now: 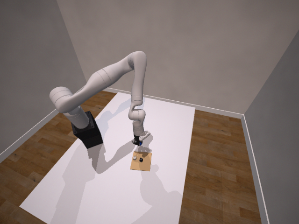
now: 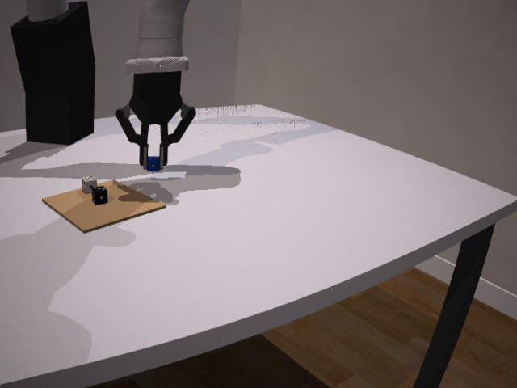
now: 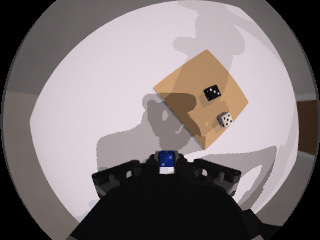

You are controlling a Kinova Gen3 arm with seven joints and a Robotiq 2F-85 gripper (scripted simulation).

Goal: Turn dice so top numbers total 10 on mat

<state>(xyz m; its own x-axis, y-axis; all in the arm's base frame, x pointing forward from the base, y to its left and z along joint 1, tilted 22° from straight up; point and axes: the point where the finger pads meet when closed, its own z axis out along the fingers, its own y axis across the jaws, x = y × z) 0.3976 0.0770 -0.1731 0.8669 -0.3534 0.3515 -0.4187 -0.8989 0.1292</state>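
Right now the black die is 5 cm ahead of my hand, 11 cm to the right of it and 3 cm below it. From my hand the other things lie so: blue die (1 cm below); then white die (11 cm to the right, 3 cm below); then tan mat (6 cm ahead, 11 cm to the right, 4 cm below).
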